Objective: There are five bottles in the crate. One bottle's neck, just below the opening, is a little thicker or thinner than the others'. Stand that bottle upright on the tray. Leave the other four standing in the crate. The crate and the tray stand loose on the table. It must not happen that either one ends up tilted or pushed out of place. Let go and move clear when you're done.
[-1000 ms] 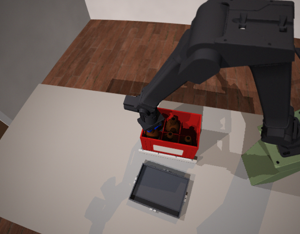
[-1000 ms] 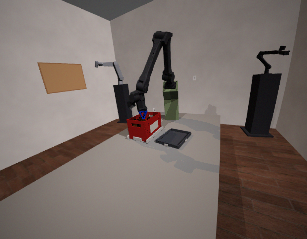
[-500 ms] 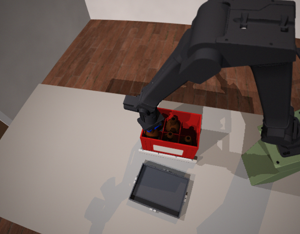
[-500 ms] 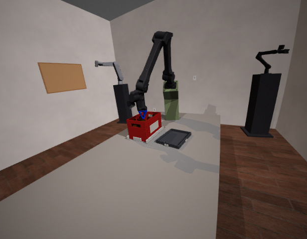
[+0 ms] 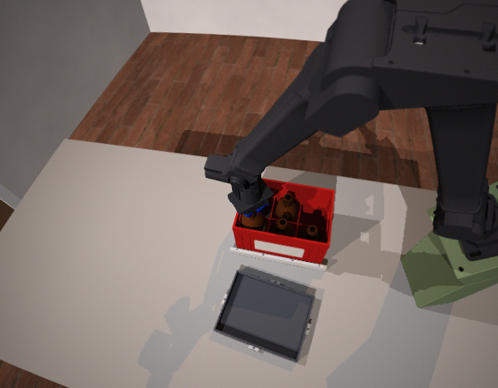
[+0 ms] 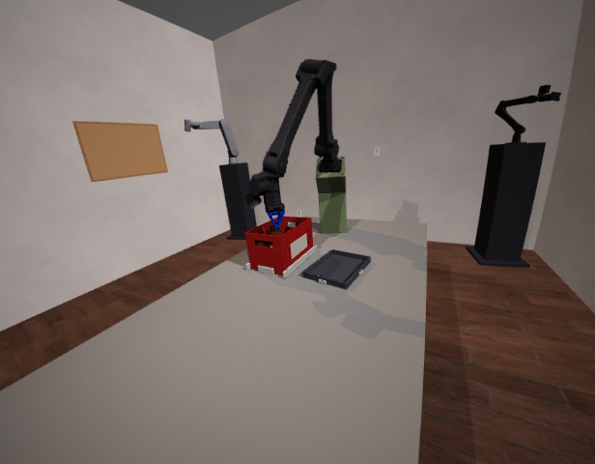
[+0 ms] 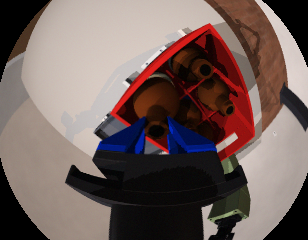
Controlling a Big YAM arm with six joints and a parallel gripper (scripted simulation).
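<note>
My gripper is now 60 mm above the brown bottle. Also, from my hand: dark grey tray: 240 mm to the left, 190 mm below, 40 mm behind; then crate: 120 mm below, 100 mm behind, 30 mm to the right.
</note>
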